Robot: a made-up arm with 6 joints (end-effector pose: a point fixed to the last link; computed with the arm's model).
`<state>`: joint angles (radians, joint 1 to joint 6).
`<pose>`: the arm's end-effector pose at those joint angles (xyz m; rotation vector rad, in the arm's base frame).
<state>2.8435 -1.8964 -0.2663 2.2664 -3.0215 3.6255</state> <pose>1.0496 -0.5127 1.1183 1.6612 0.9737 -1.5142</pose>
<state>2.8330 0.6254 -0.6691 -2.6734 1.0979 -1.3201</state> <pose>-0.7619 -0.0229 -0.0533 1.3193 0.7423 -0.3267</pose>
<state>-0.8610 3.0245 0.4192 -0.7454 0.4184 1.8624</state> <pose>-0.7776 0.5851 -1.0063 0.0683 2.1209 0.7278</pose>
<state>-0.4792 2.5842 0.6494 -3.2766 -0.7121 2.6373</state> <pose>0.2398 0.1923 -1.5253 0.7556 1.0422 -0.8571</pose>
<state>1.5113 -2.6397 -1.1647 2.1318 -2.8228 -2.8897</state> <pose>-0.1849 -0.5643 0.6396 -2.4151 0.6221 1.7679</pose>
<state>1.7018 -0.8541 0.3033 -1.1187 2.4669 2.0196</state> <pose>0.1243 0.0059 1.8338 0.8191 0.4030 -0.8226</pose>
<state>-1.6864 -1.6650 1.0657 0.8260 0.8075 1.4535</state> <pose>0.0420 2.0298 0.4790 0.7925 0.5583 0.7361</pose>
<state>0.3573 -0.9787 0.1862 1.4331 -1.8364 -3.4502</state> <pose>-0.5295 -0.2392 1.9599 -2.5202 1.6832 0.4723</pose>
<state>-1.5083 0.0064 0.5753 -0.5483 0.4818 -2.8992</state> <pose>-0.1776 -1.0391 1.7060 1.6556 -1.7336 1.2957</pose>
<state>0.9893 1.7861 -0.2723 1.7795 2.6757 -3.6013</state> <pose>0.2912 0.5501 -1.0016 -0.3002 -1.6545 0.6116</pose>
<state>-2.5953 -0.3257 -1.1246 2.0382 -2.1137 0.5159</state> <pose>-0.5028 -0.4554 0.5579 -1.1010 -2.0714 -0.0253</pose>
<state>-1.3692 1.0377 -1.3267 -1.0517 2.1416 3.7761</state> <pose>-0.1735 0.1457 0.1705 0.9026 -1.8989 -1.3884</pose>
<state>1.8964 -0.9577 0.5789 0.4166 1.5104 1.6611</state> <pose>0.5107 -0.7013 1.9588 1.0386 -1.2587 -1.2496</pose>
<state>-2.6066 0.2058 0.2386 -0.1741 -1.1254 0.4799</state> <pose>-1.2651 -0.4248 1.1974 1.1181 0.6539 -1.9588</pose>
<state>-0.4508 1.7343 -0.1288 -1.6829 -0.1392 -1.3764</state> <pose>0.2970 -0.1085 -0.8263 -1.6830 0.1747 2.1348</pose>
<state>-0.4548 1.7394 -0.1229 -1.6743 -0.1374 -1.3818</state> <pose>0.2952 -0.1117 -0.8313 -1.6827 0.1758 2.1350</pose>
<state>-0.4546 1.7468 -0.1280 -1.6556 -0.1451 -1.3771</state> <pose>0.2804 -0.1103 -0.8304 -1.6776 0.1412 2.1484</pose>
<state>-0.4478 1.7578 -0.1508 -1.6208 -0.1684 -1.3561</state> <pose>0.2451 -0.1020 -0.8191 -1.6623 0.0484 2.1798</pose>
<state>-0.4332 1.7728 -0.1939 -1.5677 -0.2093 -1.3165</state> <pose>0.1880 -0.0879 -0.7939 -1.6292 -0.1125 2.2240</pose>
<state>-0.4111 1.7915 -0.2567 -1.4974 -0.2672 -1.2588</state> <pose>0.1127 -0.0718 -0.7516 -1.5679 -0.3389 2.2653</pose>
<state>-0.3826 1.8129 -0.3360 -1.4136 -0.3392 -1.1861</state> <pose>0.0270 -0.0588 -0.6911 -1.4702 -0.6136 2.2816</pose>
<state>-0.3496 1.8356 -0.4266 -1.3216 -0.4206 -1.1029</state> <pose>-0.0588 -0.0531 -0.6141 -1.3356 -0.9065 2.2542</pose>
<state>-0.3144 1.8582 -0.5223 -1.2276 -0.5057 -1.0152</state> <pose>-0.1358 -0.0563 -0.5259 -1.1742 -1.1814 2.1767</pose>
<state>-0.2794 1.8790 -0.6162 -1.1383 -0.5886 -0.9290</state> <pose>-0.1972 -0.0672 -0.4344 -1.0058 -1.4080 2.0591</pose>
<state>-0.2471 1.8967 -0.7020 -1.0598 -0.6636 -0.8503</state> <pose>-0.2409 -0.0824 -0.3480 -0.8513 -1.5717 1.9239</pose>
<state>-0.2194 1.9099 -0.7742 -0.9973 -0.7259 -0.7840</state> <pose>-0.2683 -0.0979 -0.2739 -0.7268 -1.6754 1.7967</pose>
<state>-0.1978 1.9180 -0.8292 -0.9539 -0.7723 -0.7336</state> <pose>-0.2830 -0.1107 -0.2169 -0.6393 -1.7326 1.6971</pose>
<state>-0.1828 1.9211 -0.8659 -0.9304 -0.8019 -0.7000</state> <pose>-0.2895 -0.1189 -0.1786 -0.5879 -1.7591 1.6340</pose>
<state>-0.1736 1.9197 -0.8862 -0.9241 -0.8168 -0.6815</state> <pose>-0.2909 -0.1226 -0.1571 -0.5664 -1.7679 1.6057</pose>
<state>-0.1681 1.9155 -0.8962 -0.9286 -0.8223 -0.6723</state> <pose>-0.2899 -0.1232 -0.1462 -0.5629 -1.7683 1.5996</pose>
